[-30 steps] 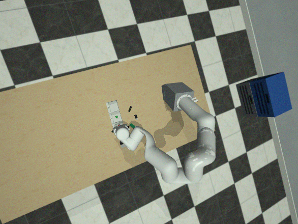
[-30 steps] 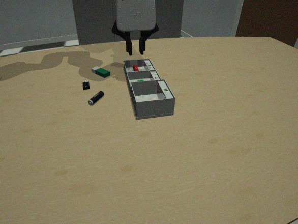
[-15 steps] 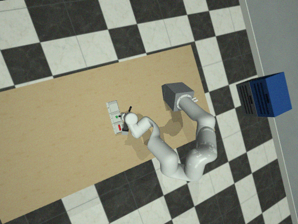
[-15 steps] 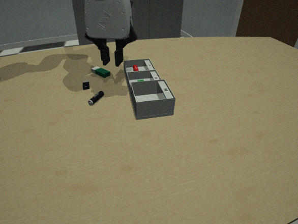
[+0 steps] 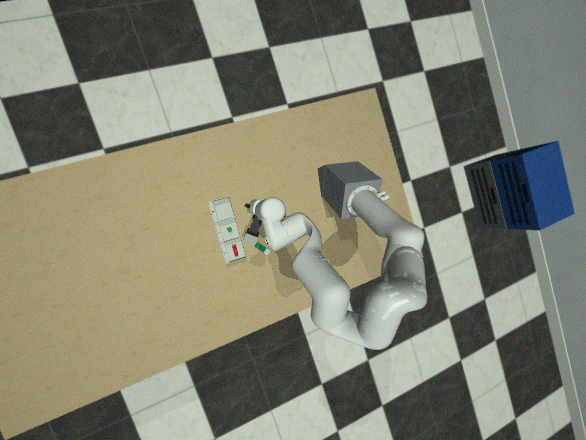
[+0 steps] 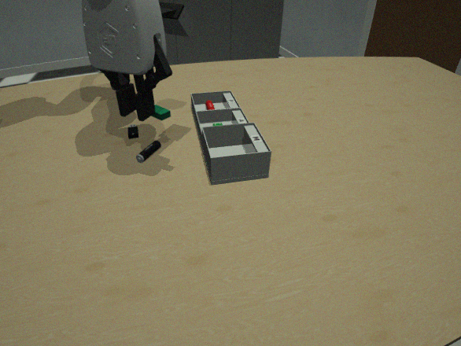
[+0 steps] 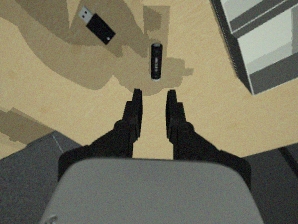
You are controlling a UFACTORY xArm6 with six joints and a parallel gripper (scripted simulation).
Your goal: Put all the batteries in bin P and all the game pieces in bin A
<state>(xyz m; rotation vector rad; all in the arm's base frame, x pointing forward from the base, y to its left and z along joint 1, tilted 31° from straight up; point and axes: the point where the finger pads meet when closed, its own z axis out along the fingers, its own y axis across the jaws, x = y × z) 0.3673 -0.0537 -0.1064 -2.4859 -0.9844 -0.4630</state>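
My gripper is now 10 mm short of the black battery and 90 mm above it. Also, from my hand: bin (140 mm ahead, 20 mm to the left, 70 mm below); black USB stick (10 mm behind, 90 mm to the left, 90 mm below); green die (130 mm ahead, 20 mm to the left, 80 mm below).
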